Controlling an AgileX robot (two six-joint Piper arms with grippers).
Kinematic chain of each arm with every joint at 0, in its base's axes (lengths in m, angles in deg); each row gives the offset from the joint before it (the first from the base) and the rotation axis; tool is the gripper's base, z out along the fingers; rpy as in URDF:
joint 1: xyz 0 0 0.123 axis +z
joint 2: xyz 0 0 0 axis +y
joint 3: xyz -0.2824 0 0.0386 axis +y
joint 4: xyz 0.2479 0 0.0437 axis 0.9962 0 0.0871
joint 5: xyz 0 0 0 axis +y
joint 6: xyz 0.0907 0 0.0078 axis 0.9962 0 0.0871
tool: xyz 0 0 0 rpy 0 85 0
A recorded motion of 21 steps. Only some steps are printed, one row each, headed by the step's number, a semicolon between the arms.
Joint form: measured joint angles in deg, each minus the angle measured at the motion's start. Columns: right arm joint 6, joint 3, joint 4, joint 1, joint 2, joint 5; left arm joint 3, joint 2, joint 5, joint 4, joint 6, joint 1.
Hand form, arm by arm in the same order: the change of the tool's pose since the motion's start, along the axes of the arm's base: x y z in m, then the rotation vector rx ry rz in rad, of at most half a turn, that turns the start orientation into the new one. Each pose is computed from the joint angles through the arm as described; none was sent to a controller.
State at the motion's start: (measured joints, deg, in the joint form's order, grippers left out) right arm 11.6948 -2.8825 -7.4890 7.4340 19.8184 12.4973; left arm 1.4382 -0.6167 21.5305 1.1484 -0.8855 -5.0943
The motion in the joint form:
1: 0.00 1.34 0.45 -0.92 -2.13 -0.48; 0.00 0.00 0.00 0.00 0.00 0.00
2: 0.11 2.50 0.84 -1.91 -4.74 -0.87; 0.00 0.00 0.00 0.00 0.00 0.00
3: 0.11 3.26 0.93 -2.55 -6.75 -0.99; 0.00 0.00 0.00 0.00 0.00 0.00
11: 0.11 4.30 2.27 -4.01 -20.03 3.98; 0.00 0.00 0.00 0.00 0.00 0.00
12: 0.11 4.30 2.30 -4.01 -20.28 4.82; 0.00 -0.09 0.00 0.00 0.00 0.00
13: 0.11 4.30 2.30 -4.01 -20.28 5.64; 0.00 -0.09 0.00 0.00 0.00 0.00
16: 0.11 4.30 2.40 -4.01 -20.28 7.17; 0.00 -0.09 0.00 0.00 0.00 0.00
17: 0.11 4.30 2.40 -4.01 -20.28 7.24; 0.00 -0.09 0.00 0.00 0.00 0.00
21: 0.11 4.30 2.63 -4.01 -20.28 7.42; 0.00 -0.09 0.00 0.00 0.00 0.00
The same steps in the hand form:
1: -0.0034 -0.0014 -0.0042 0.0105 -0.0210 -0.0166; 0.0000 0.0000 0.0000 0.0000 0.0000 0.0000
2: -0.0069 -0.0029 -0.0070 0.0225 -0.0520 -0.0350; 0.0000 0.0000 0.0000 0.0000 0.0000 0.0000
3: -0.0094 -0.0039 -0.0088 0.0264 -0.0757 -0.0460; 0.0000 0.0000 0.0000 0.0000 0.0000 0.0000
11: -0.0248 -0.0069 -0.0080 0.0601 -0.2008 -0.0808; 0.0000 0.0000 0.0000 0.0000 0.0000 0.0000
12: -0.0253 -0.0070 -0.0091 0.0596 -0.1906 -0.0824; -0.0001 0.0000 0.0001 -0.0001 -0.0016 0.0000
13: -0.0256 -0.0071 -0.0103 0.0581 -0.1764 -0.0840; -0.0001 0.0000 0.0001 -0.0001 -0.0016 0.0000
16: -0.0262 -0.0073 -0.0127 0.0571 -0.1498 -0.0871; -0.0001 0.0000 0.0001 -0.0001 -0.0016 0.0000
17: -0.0263 -0.0073 -0.0128 0.0569 -0.1486 -0.0872; -0.0001 0.0000 0.0001 -0.0001 -0.0016 0.0000
21: -0.0263 -0.0073 -0.0131 0.0606 -0.1451 -0.0876; -0.0001 0.0000 0.0001 -0.0001 -0.0016 0.0000

